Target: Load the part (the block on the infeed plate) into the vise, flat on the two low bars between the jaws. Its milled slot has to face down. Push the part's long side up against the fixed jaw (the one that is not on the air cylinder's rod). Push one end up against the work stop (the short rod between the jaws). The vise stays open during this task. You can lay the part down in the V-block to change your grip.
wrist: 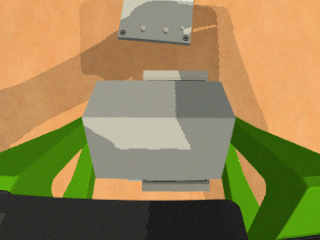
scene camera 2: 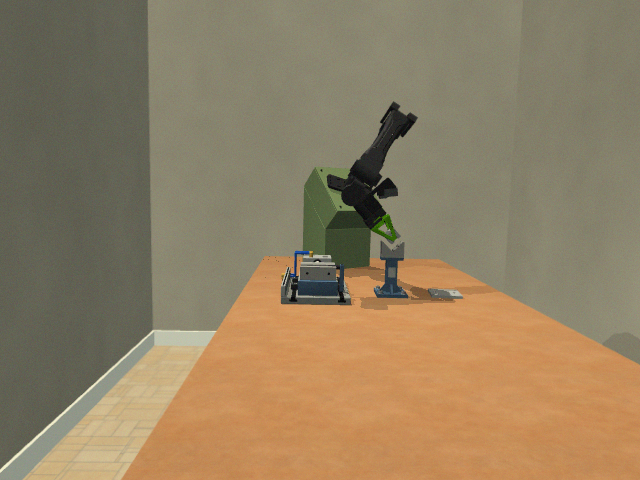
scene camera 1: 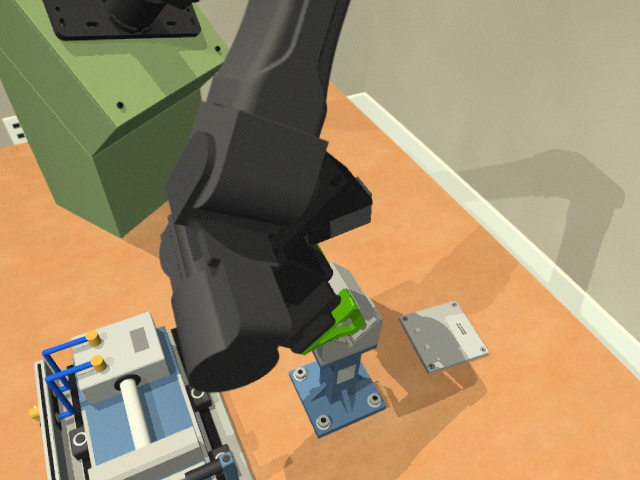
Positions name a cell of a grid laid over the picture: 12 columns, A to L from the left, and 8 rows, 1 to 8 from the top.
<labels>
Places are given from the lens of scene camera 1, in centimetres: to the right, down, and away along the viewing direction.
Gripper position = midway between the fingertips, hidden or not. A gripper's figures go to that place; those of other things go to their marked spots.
my gripper (scene camera 1: G6): 3, 6, 49
part (scene camera 1: G5): 2, 4, 47
infeed plate (scene camera 1: I6): 16, 12, 66
The marked spots on the infeed plate and the part are 25 cm apart.
</labels>
